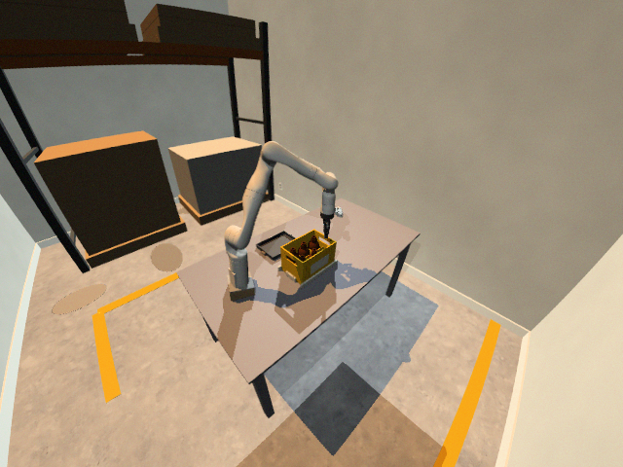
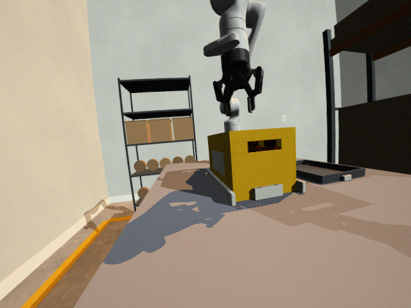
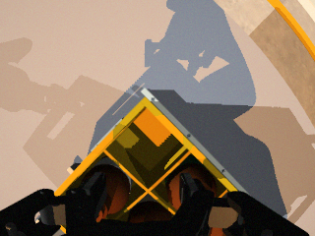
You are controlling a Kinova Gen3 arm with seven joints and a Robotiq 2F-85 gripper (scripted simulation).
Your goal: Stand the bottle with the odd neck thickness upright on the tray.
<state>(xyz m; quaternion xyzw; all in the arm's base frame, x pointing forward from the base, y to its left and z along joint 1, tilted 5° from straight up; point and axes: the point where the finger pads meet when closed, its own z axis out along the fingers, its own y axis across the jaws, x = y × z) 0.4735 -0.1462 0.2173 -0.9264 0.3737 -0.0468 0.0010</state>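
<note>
Right now my hand is 9 cm past the yellow crate, 4 cm to the right of it and 15 cm above it. Round my hand: dark tray 9 cm behind, 33 cm to the left, 22 cm below; then brown bottle 18 cm behind, 15 cm below.
</note>
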